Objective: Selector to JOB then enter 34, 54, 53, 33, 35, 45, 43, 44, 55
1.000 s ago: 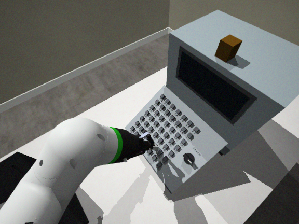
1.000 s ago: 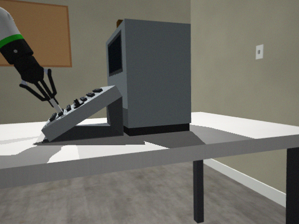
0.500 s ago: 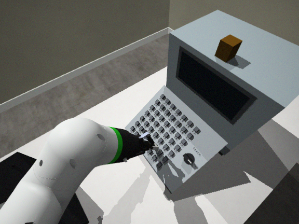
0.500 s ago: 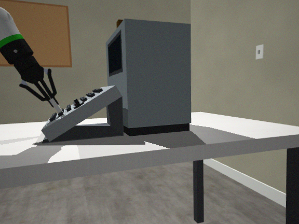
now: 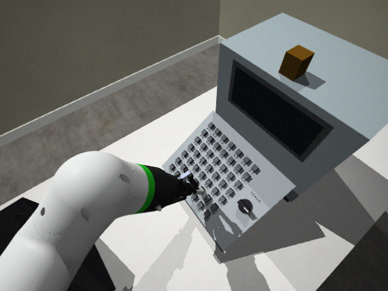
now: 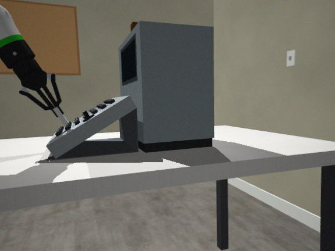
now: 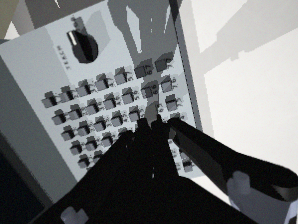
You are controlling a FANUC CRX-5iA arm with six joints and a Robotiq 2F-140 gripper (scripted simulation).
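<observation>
The key is 100 mm ahead of my hand, 80 mm to the left of it and 10 mm above it. The rest, counted from my hand: selector knob 100 mm ahead, 120 mm to the right, 10 mm above; sloped keypad 110 mm ahead, 40 mm below.
</observation>
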